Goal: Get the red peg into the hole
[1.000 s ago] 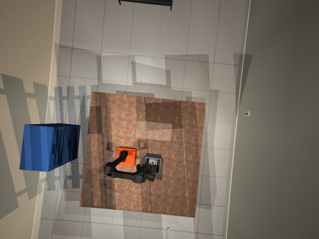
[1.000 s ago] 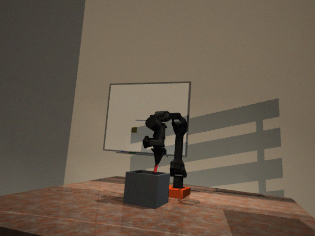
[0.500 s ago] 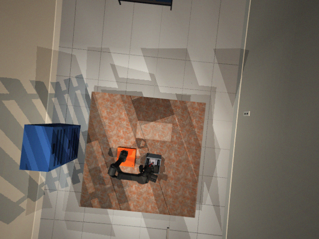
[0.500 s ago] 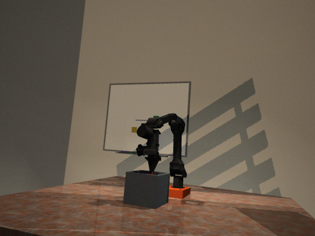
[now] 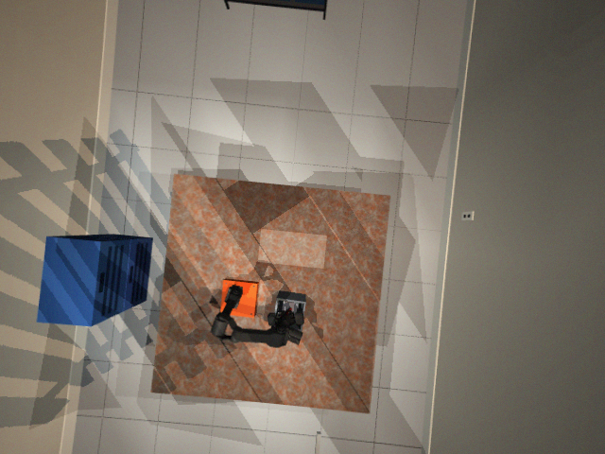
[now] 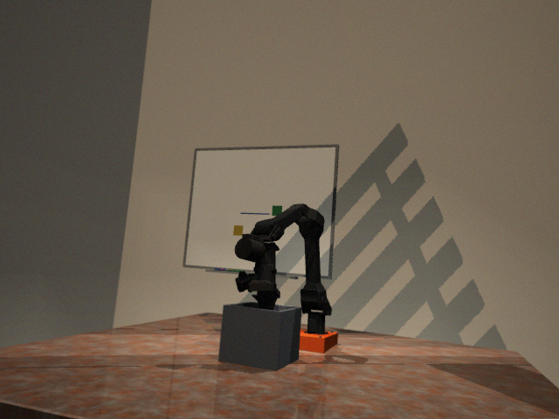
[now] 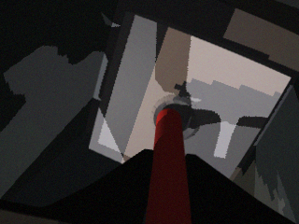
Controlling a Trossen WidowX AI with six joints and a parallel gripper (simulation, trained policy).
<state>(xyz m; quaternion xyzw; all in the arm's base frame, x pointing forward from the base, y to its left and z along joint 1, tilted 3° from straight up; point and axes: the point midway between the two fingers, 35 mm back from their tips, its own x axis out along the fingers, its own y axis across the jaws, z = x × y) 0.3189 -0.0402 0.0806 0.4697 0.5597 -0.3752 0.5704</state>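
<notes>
Now: the red peg right at my gripper tip. The rest, counted from my gripper tip: plate 50 mm below.
</notes>
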